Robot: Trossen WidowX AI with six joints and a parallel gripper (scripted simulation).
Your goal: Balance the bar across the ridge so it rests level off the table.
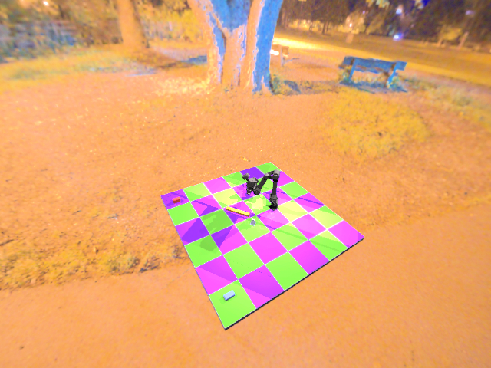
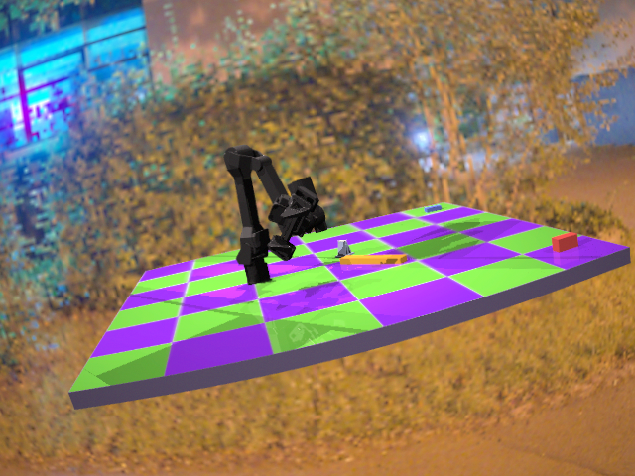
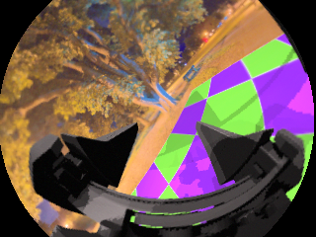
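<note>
Now: gripper tip 26 cm short of the bar, 20 cm to the right of it and 16 cm above it. Round my gripper tip: blue block: 68 cm ahead, 81 cm to the left, 16 cm below; then red block: 68 cm ahead, 19 cm to the right, 16 cm below.
</note>
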